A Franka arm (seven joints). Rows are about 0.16 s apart.
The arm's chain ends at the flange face. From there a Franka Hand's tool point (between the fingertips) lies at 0.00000 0.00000 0.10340 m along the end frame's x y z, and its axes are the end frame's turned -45 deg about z.
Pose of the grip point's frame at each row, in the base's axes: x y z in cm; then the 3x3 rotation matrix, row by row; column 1 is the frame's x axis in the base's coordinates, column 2 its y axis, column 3 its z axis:
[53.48 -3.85 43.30], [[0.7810 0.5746 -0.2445], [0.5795 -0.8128 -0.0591], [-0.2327 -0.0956 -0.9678]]
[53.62 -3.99 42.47], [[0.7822 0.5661 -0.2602], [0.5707 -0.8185 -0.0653], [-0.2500 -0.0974 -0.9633]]
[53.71 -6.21 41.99], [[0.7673 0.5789 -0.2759], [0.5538 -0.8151 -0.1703], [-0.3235 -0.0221 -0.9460]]
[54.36 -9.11 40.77], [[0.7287 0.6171 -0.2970], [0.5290 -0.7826 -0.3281], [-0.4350 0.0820 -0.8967]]
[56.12 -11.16 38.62], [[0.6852 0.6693 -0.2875], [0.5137 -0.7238 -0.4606], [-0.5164 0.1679 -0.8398]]
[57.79 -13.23 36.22], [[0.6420 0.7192 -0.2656], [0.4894 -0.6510 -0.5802], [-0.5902 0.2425 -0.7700]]
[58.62 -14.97 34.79], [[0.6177 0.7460 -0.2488], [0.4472 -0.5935 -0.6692], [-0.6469 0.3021 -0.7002]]
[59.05 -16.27 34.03], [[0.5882 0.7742 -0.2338], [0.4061 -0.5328 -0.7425], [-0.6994 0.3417 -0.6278]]
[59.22 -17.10 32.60], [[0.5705 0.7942 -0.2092], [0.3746 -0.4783 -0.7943], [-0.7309 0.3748 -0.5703]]
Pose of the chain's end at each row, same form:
[56.01 -3.24 53.31], [[0.9586 -0.1459 -0.2445], [-0.1650 -0.9845 -0.0591], [-0.2321 0.0969 -0.9678]]
[56.31 -3.31 52.43], [[0.9534 -0.1528 -0.2602], [-0.1752 -0.9823 -0.0653], [-0.2456 0.1079 -0.9633]]
[56.56 -4.45 51.77], [[0.9519 -0.1332 -0.2759], [-0.1848 -0.9680 -0.1703], [-0.2444 0.2131 -0.9460]]
[57.43 -5.72 50.04], [[0.9516 -0.0789 -0.2970], [-0.1793 -0.9274 -0.3281], [-0.2496 0.3656 -0.8967]]
[59.09 -6.40 47.30], [[0.9578 -0.0112 -0.2875], [-0.1486 -0.8750 -0.4606], [-0.2464 0.4839 -0.8398]]
[60.54 -7.23 44.18], [[0.9625 0.0546 -0.2656], [-0.1143 -0.8064 -0.5802], [-0.2459 0.5888 -0.7700]]
[61.19 -8.05 42.03], [[0.9643 0.0907 -0.2488], [-0.1034 -0.7359 -0.6692], [-0.2438 0.6710 -0.7002]]
[61.47 -8.59 40.52], [[0.9634 0.1315 -0.2338], [-0.0896 -0.6639 -0.7425], [-0.2529 0.7362 -0.6278]]
[61.38 -8.89 38.50], [[0.9650 0.1582 -0.2092], [-0.0733 -0.6031 -0.7943], [-0.2518 0.7818 -0.5703]]

